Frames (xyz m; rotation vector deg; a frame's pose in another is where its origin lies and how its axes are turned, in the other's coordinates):
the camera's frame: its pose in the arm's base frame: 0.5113 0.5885 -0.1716 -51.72 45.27 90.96
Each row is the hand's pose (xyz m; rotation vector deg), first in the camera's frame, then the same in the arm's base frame.
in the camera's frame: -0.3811 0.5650 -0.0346 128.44 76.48 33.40
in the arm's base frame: 0.0061 0.2730 0.1615 16.88 160.91 -30.86
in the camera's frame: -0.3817 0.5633 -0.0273 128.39 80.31 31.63
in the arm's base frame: 0.0068 0.2793 0.1655 14.22 161.34 -34.60
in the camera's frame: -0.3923 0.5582 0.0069 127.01 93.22 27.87
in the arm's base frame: 0.0080 0.3046 0.1913 5.60 163.70 -45.94
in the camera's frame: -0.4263 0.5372 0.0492 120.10 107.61 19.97
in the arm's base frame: 0.0265 0.3287 0.2410 -9.99 163.25 -56.19
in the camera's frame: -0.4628 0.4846 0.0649 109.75 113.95 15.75
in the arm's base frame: 0.0801 0.3346 0.2788 -24.12 162.51 -55.42
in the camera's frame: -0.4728 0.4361 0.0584 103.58 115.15 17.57
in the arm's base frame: 0.1299 0.3333 0.2828 -30.13 164.31 -50.95
